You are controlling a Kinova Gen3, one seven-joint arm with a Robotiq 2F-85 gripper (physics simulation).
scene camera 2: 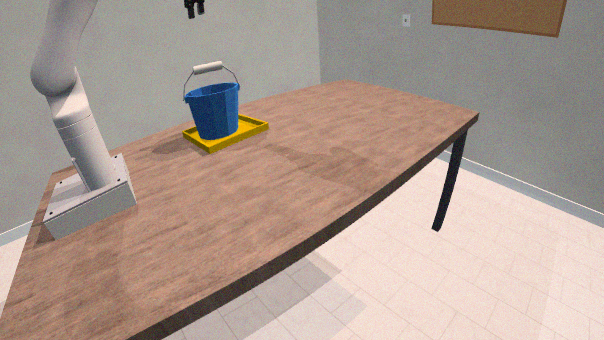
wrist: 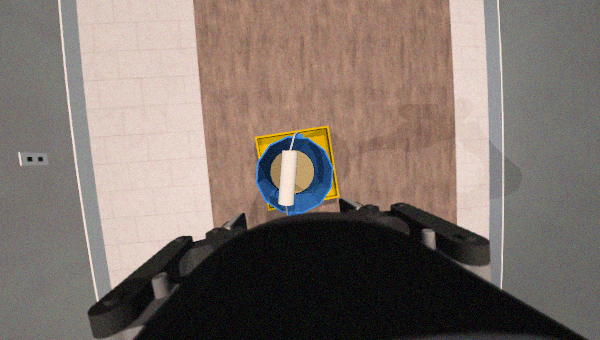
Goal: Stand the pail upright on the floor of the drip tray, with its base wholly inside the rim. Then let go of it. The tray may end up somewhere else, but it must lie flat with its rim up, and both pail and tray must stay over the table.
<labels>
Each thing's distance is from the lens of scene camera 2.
blue pail (scene camera 2: 214, 108): 90 cm
yellow drip tray (scene camera 2: 248, 126): 101 cm
The marked spots on the yellow drip tray and the blue pail are 18 cm apart.
</labels>
